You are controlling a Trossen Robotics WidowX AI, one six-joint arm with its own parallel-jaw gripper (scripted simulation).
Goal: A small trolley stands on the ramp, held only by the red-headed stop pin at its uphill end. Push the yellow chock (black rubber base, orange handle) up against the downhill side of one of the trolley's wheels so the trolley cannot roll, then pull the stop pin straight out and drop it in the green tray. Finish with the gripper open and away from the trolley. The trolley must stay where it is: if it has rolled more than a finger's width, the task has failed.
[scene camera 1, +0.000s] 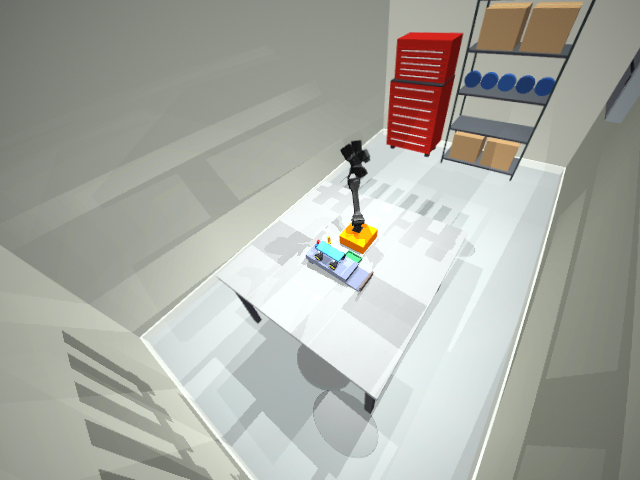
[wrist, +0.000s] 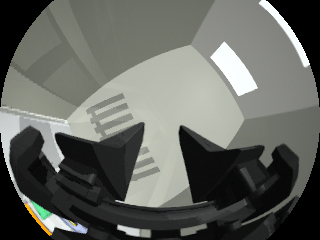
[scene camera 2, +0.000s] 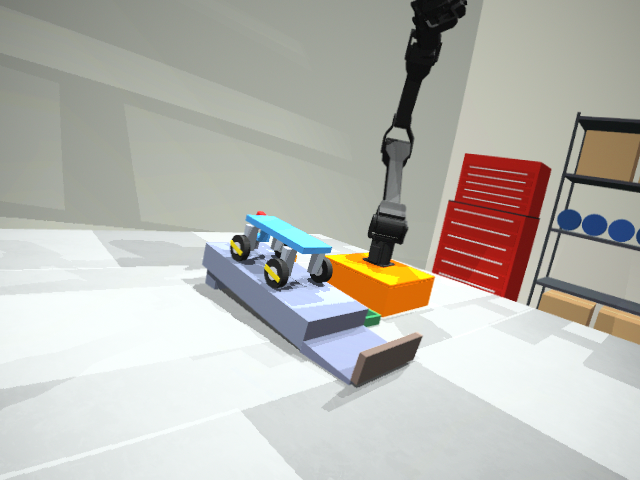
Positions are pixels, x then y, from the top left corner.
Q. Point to a grey-blue ramp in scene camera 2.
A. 302,310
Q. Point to a trolley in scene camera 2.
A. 287,240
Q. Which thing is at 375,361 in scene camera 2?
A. A brown stop board.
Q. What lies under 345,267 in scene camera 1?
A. A grey-blue ramp.
